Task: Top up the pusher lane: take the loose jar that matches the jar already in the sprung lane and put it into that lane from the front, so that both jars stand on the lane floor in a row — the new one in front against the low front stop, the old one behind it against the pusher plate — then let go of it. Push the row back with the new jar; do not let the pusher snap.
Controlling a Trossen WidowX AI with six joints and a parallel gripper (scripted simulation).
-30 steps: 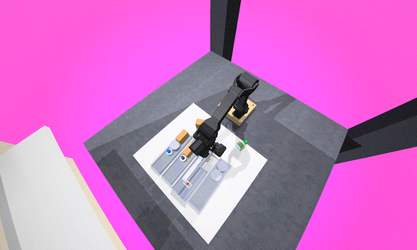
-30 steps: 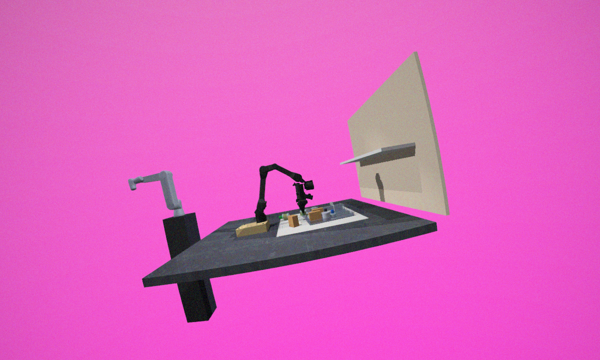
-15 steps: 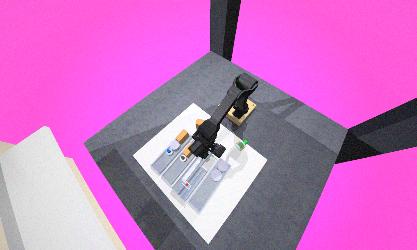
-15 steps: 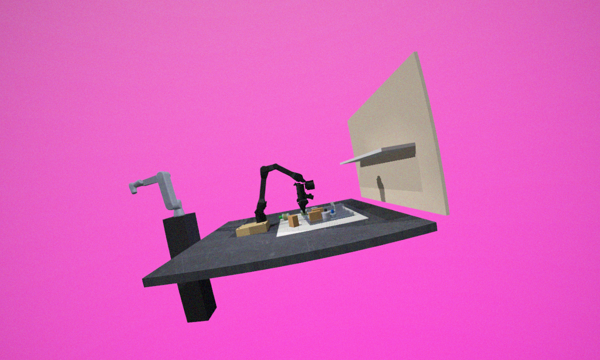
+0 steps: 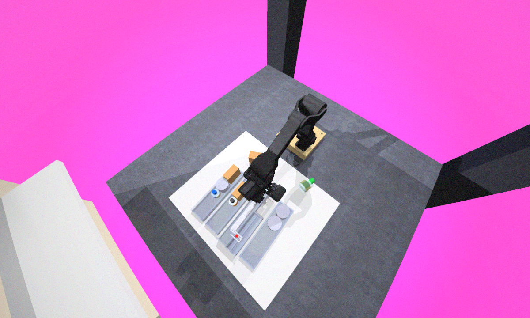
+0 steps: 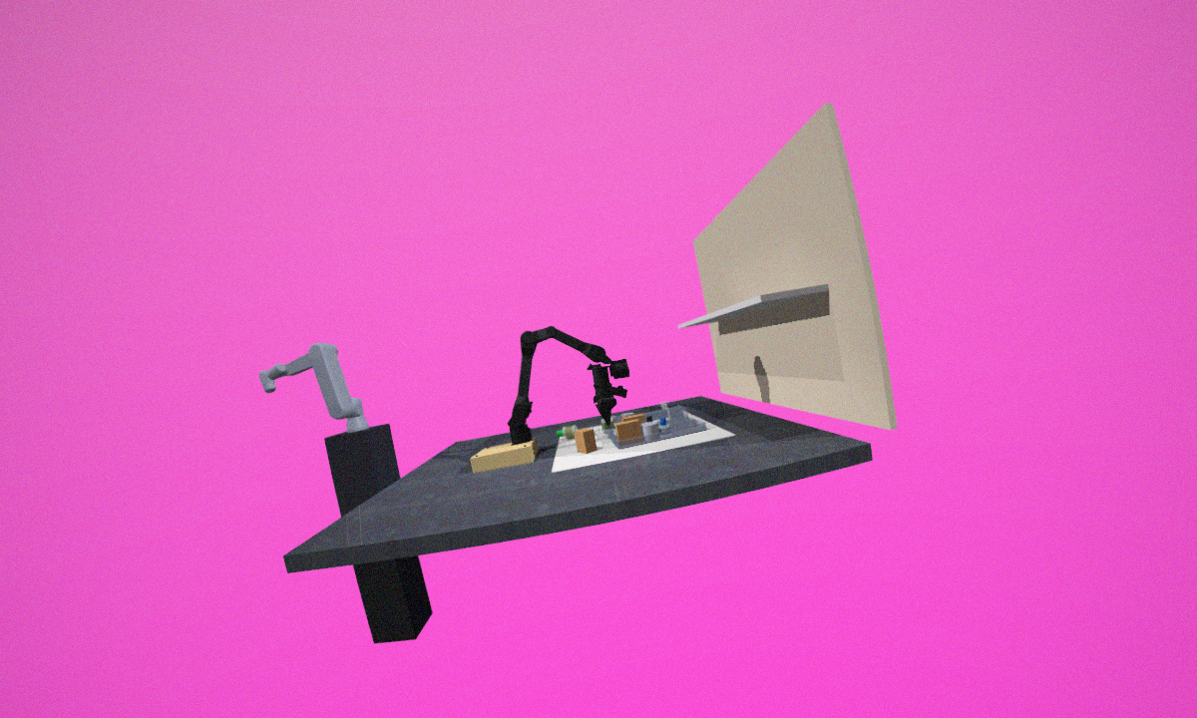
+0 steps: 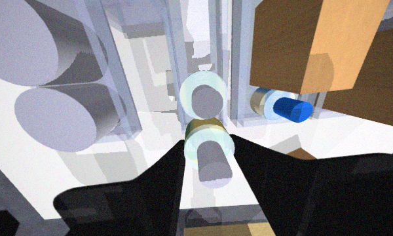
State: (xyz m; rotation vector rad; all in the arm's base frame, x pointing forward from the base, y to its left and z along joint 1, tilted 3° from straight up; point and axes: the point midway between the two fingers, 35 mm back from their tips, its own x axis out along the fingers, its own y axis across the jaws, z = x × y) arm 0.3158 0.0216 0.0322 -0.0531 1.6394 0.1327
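Right now the sprung lane is 17 cm ahead of my gripper tip, 4 cm to the left of it and 3 cm below it. The rest, counted from my gripper tip: red mark 22 cm ahead, 6 cm to the left, 2 cm above.
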